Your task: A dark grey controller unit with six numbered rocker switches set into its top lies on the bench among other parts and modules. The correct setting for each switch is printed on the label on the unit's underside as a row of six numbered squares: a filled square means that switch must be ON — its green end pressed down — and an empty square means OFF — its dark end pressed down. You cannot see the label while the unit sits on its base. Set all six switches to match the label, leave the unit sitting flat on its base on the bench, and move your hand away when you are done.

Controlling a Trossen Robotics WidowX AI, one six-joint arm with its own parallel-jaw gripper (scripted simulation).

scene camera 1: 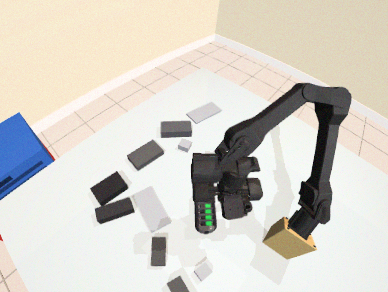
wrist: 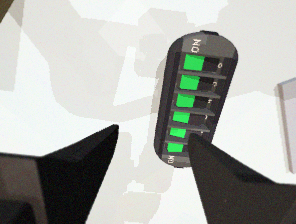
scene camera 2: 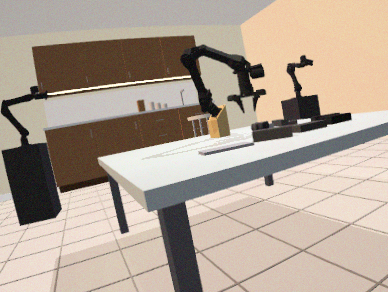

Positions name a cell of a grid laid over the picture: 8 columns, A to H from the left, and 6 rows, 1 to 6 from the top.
Note:
I see my gripper (scene camera 1: E5) and a pale plate (scene camera 1: D5).
My gripper is seen too in the wrist view (wrist: E4).

